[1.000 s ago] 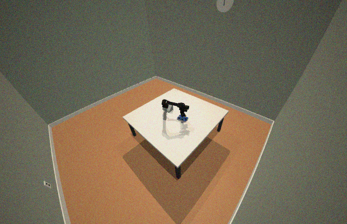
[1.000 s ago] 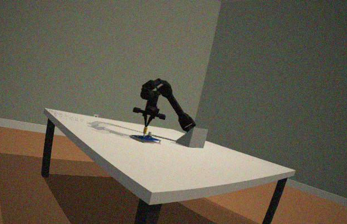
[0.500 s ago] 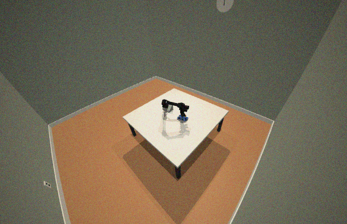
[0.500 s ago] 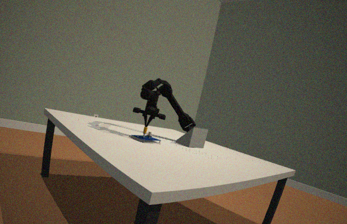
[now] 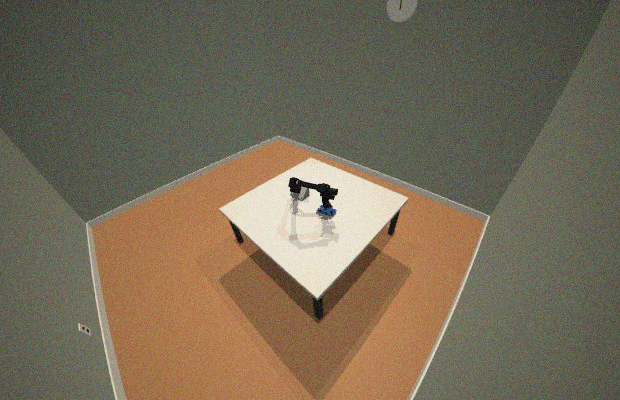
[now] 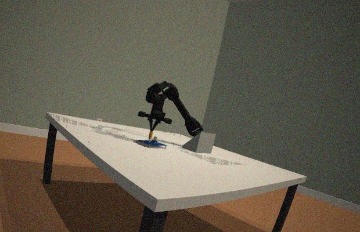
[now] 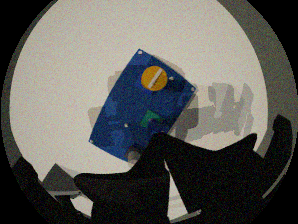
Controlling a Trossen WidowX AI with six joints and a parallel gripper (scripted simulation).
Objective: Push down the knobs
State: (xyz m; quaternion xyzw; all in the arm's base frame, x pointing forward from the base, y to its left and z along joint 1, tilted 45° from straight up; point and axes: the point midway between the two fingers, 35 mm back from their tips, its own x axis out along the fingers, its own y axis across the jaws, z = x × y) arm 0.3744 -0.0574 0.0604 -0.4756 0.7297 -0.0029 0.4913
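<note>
My gripper tip is 40 mm to the right of the yellow knob and 40 mm short of it.
</note>
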